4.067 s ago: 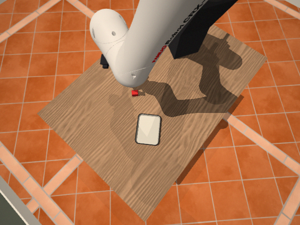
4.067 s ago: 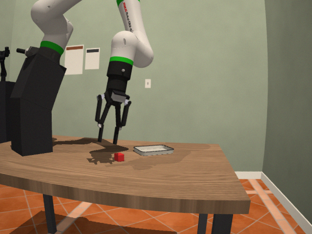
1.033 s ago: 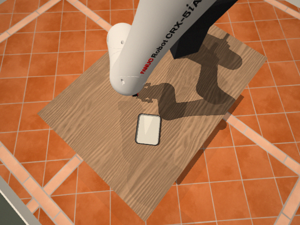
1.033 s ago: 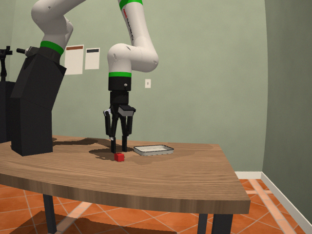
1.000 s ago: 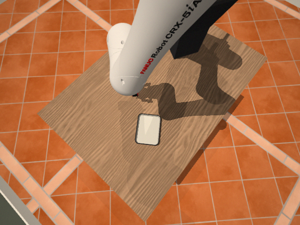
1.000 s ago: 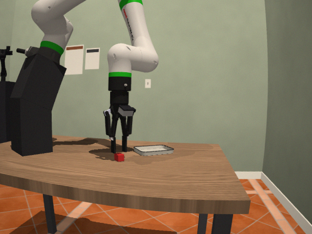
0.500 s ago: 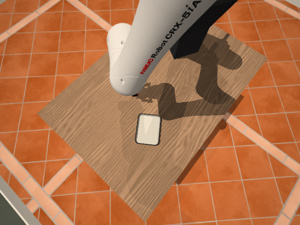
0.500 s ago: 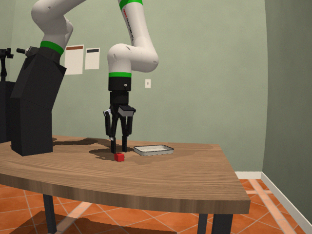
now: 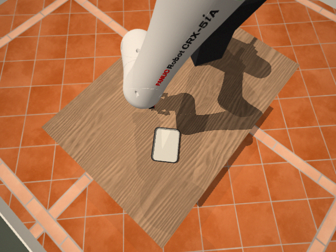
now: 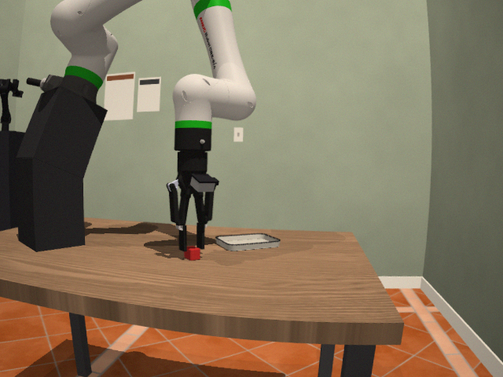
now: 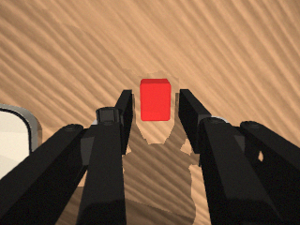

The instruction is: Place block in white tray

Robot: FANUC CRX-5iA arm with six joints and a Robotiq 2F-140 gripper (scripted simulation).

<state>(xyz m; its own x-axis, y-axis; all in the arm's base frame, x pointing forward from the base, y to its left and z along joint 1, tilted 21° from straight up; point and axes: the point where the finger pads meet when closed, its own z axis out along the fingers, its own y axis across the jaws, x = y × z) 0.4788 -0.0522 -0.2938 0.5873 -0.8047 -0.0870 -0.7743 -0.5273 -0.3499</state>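
Right now the red block is 40 mm below my hand. The rest, counted from my hand: white tray: 140 mm ahead, 180 mm to the left, 40 mm below.
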